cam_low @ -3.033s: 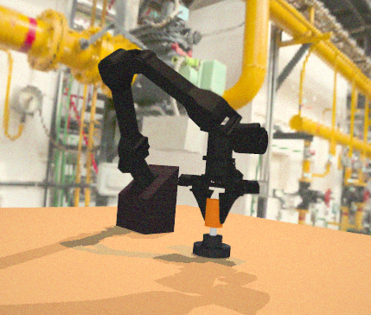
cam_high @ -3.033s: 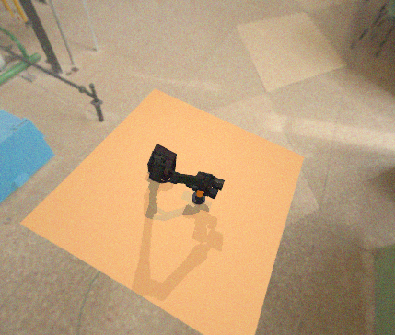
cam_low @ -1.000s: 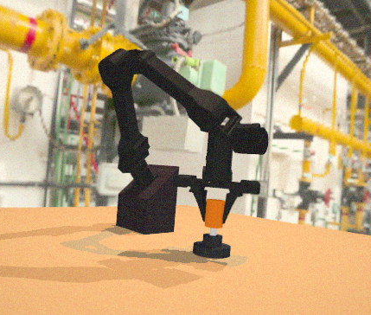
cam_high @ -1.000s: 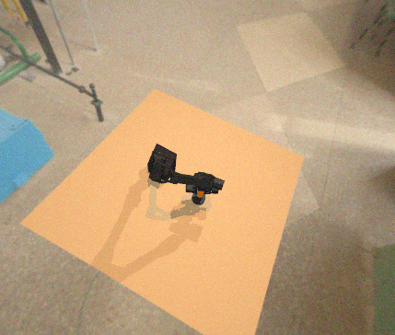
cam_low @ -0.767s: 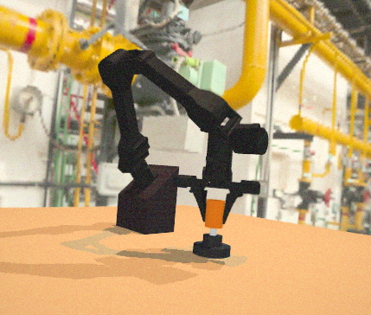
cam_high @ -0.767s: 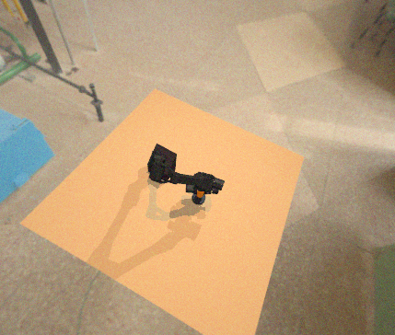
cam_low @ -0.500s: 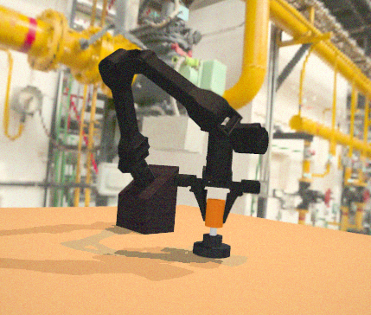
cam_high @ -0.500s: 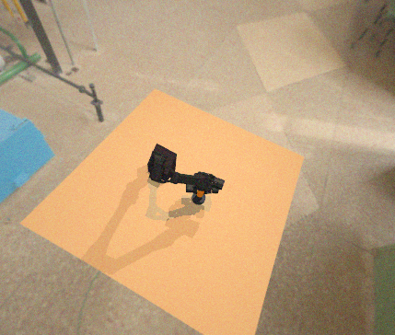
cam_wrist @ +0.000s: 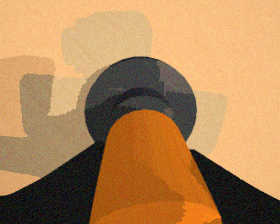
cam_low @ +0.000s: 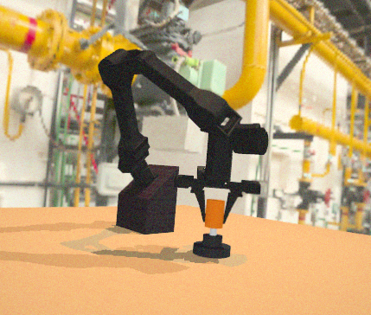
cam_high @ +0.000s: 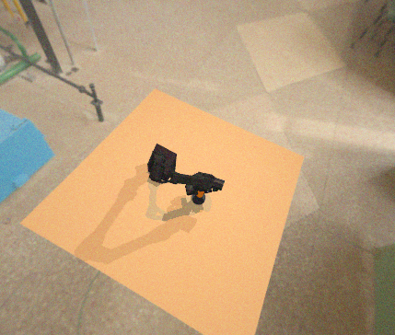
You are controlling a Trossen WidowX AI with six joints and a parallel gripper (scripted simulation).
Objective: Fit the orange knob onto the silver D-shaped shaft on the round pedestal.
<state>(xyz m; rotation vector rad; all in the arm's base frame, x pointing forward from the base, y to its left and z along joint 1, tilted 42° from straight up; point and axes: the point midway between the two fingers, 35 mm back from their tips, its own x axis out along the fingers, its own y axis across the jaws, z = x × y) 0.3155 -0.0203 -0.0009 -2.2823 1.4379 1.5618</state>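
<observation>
Now: gripper tip 40 mm above the round black pedestal. Also, from my gripper tip: orange knob: 30 mm above.
</observation>
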